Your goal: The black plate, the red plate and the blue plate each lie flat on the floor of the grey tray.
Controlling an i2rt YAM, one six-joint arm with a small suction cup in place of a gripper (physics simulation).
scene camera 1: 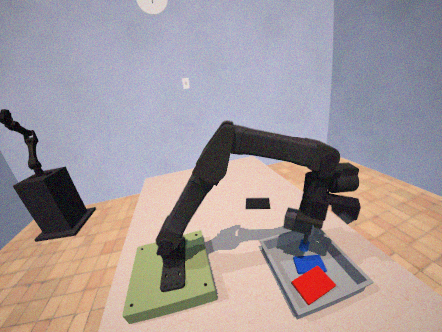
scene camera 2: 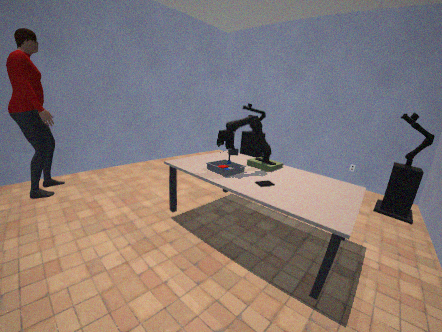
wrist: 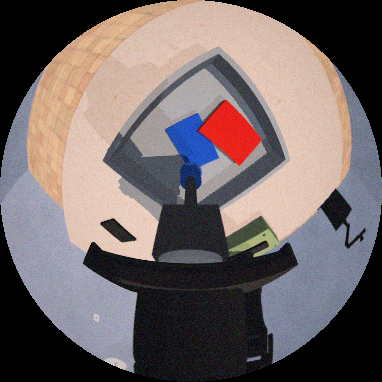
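The black plate lies flat on the table outside the grey tray. The blue plate lies in the tray, on its floor as far as it shows. The red plate is also in the tray. One edge of it overlaps the blue plate, and it looks slightly raised there. My suction cup is open and carries no plate. It hangs over the tray beside the blue plate; its exact height is unclear.
The arm stands on a green base block beside the tray on the table. The tray's raised walls surround both plates. A person stands away from the table. Another arm on a black pedestal stands apart.
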